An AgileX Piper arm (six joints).
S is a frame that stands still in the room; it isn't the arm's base.
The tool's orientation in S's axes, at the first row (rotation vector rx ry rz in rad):
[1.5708, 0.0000, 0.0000]
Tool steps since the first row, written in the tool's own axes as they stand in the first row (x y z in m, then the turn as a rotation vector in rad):
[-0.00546, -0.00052, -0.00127, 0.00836, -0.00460, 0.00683]
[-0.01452, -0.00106, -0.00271, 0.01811, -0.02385, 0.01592]
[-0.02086, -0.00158, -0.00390, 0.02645, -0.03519, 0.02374]
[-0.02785, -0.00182, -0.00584, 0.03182, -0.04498, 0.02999]
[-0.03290, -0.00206, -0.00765, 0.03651, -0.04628, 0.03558]
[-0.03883, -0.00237, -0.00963, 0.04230, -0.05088, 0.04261]
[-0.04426, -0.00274, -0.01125, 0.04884, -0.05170, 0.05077]
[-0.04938, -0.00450, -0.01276, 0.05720, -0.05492, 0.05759]
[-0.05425, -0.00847, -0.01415, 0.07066, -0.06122, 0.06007]
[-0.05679, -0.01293, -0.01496, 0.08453, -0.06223, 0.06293]
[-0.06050, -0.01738, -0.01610, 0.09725, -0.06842, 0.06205]
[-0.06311, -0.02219, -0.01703, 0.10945, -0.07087, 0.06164]
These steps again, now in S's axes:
[-0.00546, 0.00127, -0.00052, 0.00836, -0.00683, -0.00460]
[-0.01452, 0.00271, -0.00106, 0.01811, -0.01592, -0.02385]
[-0.02086, 0.00390, -0.00158, 0.02645, -0.02374, -0.03519]
[-0.02785, 0.00584, -0.00182, 0.03182, -0.02999, -0.04498]
[-0.03290, 0.00765, -0.00206, 0.03651, -0.03558, -0.04628]
[-0.03883, 0.00963, -0.00237, 0.04230, -0.04261, -0.05088]
[-0.04426, 0.01125, -0.00274, 0.04884, -0.05077, -0.05170]
[-0.04938, 0.01276, -0.00450, 0.05720, -0.05759, -0.05492]
[-0.05425, 0.01415, -0.00847, 0.07066, -0.06007, -0.06122]
[-0.05679, 0.01496, -0.01293, 0.08453, -0.06293, -0.06223]
[-0.06050, 0.01610, -0.01738, 0.09725, -0.06205, -0.06842]
[-0.06311, 0.01703, -0.02219, 0.10945, -0.06164, -0.07087]

